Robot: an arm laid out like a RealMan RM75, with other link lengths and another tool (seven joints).
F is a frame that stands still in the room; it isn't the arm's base.
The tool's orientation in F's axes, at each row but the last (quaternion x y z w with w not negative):
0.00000, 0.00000, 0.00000, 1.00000
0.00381, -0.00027, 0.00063, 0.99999
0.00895, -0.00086, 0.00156, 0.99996
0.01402, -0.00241, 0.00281, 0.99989
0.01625, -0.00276, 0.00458, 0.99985
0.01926, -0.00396, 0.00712, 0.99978
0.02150, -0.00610, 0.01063, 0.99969
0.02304, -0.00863, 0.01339, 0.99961
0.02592, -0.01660, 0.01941, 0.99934
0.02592, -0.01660, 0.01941, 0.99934
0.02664, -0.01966, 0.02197, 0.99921
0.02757, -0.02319, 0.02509, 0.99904
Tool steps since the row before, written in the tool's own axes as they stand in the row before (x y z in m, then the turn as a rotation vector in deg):
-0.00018, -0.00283, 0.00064, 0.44, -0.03, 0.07
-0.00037, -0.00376, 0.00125, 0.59, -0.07, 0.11
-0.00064, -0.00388, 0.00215, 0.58, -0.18, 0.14
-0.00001, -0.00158, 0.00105, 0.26, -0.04, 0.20
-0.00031, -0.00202, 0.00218, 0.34, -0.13, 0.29
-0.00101, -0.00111, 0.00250, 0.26, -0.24, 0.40
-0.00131, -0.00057, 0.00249, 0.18, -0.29, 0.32
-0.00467, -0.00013, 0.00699, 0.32, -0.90, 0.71
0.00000, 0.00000, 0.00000, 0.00, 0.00, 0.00
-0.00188, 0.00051, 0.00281, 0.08, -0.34, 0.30
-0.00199, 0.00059, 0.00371, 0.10, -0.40, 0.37
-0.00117, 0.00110, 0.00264, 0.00, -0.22, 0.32
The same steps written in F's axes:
-0.00018, -0.00283, 0.00064, 0.44, -0.03, 0.07
-0.00037, -0.00377, 0.00122, 0.59, -0.07, 0.11
-0.00063, -0.00392, 0.00208, 0.58, -0.18, 0.14
-0.00001, -0.00161, 0.00101, 0.26, -0.04, 0.20
-0.00030, -0.00209, 0.00211, 0.34, -0.14, 0.29
-0.00101, -0.00122, 0.00245, 0.26, -0.25, 0.39
-0.00133, -0.00070, 0.00245, 0.18, -0.30, 0.31
-0.00478, -0.00058, 0.00689, 0.33, -0.92, 0.67
0.00000, 0.00000, 0.00000, 0.00, 0.00, 0.00
-0.00199, 0.00029, 0.00277, 0.08, -0.35, 0.28
-0.00215, 0.00030, 0.00365, 0.10, -0.41, 0.35
-0.00134, 0.00089, 0.00264, 0.00, -0.24, 0.31

